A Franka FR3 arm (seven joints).
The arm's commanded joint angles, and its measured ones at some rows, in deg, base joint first. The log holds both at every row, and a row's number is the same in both.
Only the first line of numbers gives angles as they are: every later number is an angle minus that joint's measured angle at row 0.
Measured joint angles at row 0: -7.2 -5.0 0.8 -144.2 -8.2 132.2 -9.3
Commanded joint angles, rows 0 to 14: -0.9 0.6 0.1 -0.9 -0.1 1.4 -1.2; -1.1 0.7 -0.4 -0.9 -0.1 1.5 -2.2; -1.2 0.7 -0.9 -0.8 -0.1 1.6 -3.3; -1.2 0.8 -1.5 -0.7 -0.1 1.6 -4.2; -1.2 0.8 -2.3 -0.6 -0.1 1.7 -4.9; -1.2 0.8 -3.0 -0.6 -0.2 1.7 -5.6; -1.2 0.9 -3.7 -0.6 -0.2 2.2 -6.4; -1.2 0.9 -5.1 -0.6 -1.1 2.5 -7.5; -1.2 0.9 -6.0 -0.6 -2.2 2.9 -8.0; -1.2 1.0 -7.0 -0.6 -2.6 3.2 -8.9; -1.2 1.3 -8.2 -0.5 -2.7 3.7 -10.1; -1.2 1.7 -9.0 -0.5 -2.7 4.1 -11.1; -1.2 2.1 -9.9 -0.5 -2.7 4.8 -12.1; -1.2 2.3 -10.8 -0.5 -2.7 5.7 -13.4; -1.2 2.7 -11.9 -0.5 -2.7 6.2 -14.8
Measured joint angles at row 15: -0.1 0.3 -9.6 0.0 -2.1 2.9 -10.4
